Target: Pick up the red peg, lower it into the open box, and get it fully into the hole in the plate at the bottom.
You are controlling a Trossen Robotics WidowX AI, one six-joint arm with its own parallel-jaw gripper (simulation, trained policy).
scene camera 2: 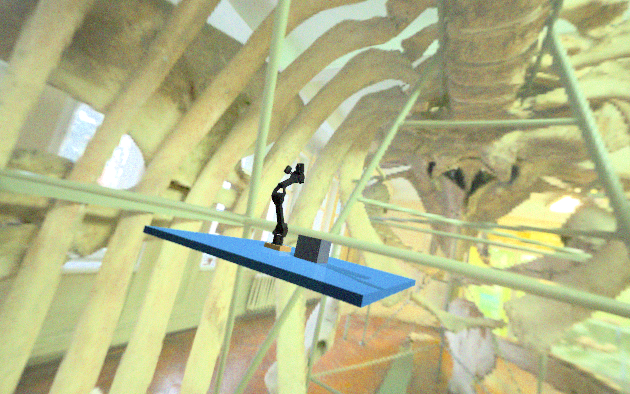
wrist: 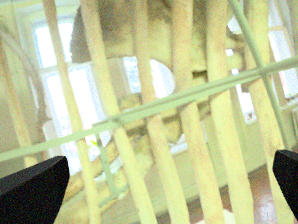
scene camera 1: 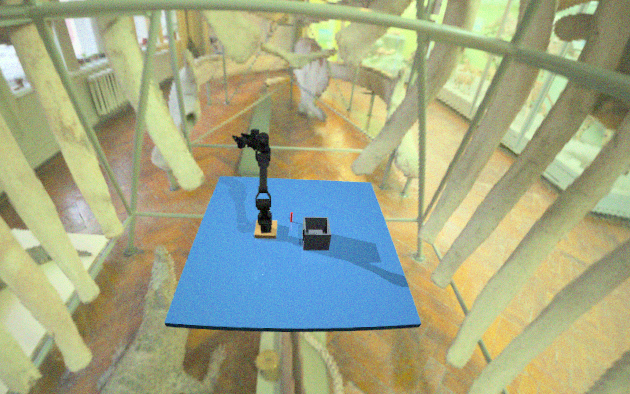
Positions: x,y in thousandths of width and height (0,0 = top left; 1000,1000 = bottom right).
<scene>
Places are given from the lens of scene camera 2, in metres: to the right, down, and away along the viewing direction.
dark box (scene camera 2: 496,633): -0.01, 0.31, 1.55
</scene>
